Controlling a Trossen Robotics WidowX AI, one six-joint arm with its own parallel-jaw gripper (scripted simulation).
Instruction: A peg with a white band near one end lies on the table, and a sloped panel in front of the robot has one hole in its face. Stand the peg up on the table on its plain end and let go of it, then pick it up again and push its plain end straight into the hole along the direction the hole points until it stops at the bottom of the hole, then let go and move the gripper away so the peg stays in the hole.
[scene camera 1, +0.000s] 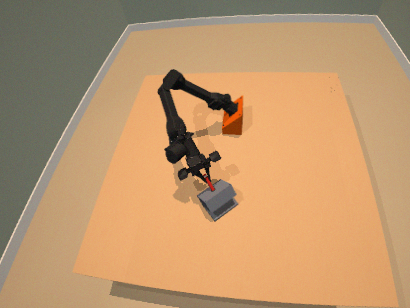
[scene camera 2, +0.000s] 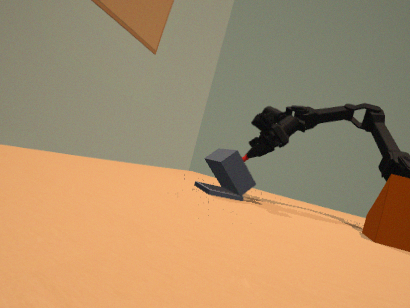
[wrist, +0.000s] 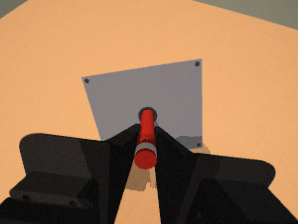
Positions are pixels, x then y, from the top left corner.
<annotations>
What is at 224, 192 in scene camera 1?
A grey sloped panel.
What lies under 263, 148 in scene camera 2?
My gripper.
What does my gripper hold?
A red peg.
</annotations>
